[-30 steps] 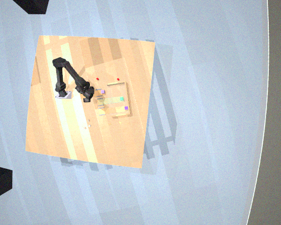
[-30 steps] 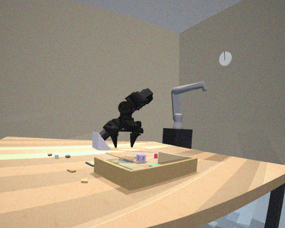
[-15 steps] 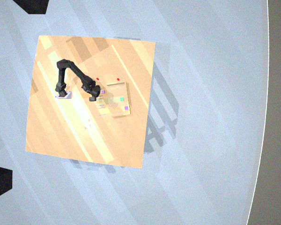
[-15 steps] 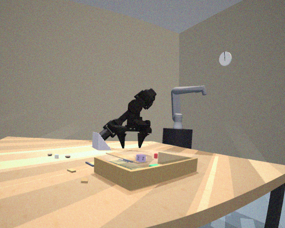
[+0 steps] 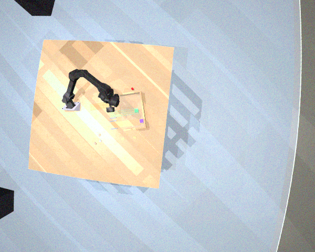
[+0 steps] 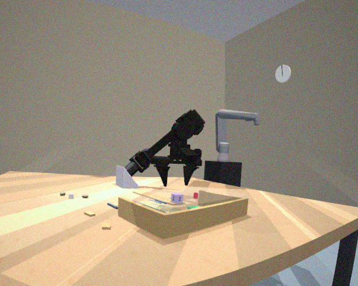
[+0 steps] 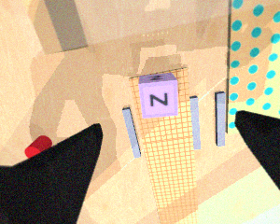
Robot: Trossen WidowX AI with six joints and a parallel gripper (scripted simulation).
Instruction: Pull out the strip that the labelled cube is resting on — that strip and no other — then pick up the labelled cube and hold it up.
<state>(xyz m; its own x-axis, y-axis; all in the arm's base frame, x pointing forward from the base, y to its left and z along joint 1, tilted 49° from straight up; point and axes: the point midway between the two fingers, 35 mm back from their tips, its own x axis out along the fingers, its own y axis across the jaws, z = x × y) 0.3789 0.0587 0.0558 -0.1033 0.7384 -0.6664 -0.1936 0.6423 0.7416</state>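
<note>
My gripper tip is now 1 cm short of the cube and 4 cm above it. The rest, counted from my gripper tip: strip 10 cm behind, 3 cm to the right, 6 cm below.
</note>
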